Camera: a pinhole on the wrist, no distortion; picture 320 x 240 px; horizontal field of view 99.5 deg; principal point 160.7 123.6 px. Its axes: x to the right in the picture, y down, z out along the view. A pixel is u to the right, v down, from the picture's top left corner.
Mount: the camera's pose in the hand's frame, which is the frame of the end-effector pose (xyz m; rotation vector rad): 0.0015 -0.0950 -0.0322 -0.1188 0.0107 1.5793
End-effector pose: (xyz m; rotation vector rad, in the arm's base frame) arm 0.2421 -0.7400 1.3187 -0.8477 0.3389 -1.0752
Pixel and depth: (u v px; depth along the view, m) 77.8 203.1 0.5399
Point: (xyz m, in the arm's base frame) 0.1552 -0.2904 1.8848
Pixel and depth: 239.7 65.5 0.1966
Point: 0.3974 -0.7245 1.4054
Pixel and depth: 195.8 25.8 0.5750
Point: 0.8282 -0.8015 1.6549
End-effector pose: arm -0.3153 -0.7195 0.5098 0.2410 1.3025 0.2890
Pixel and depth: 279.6 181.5 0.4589
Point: -0.0295 -0.4819 0.9261
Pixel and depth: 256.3 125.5 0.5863
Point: 0.1455 -0.4001 0.8062
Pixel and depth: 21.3 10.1 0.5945
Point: 0.4658 -1.1796 0.0328
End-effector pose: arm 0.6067 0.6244 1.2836 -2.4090 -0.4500 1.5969
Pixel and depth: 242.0 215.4 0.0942
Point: 0.5290 0.6291 1.3333
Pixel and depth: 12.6 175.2 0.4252
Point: 0.0838 1.0493 1.4611
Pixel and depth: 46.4 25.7 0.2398
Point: 0.4117 0.9411 1.1505
